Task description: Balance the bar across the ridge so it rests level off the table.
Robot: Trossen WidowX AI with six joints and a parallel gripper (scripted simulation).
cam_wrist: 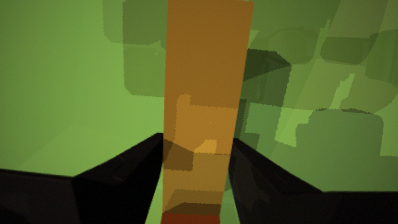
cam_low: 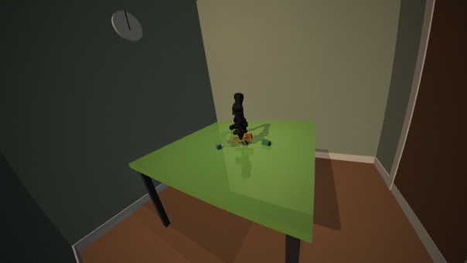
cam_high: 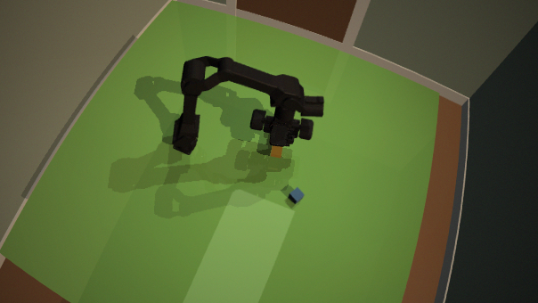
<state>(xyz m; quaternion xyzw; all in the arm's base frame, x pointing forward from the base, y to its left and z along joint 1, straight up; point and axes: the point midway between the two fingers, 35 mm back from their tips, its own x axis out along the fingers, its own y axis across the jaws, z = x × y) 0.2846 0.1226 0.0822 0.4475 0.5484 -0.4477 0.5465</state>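
Now: the yellow-orange bar 1 cm behind my gripper tip, 4 cm to the left of it and 1 cm above it. From my gripper tip the other things lie so: blue block: 12 cm ahead, 15 cm to the right, 3 cm below; dark green block: 4 cm behind, 19 cm to the left, 3 cm below.
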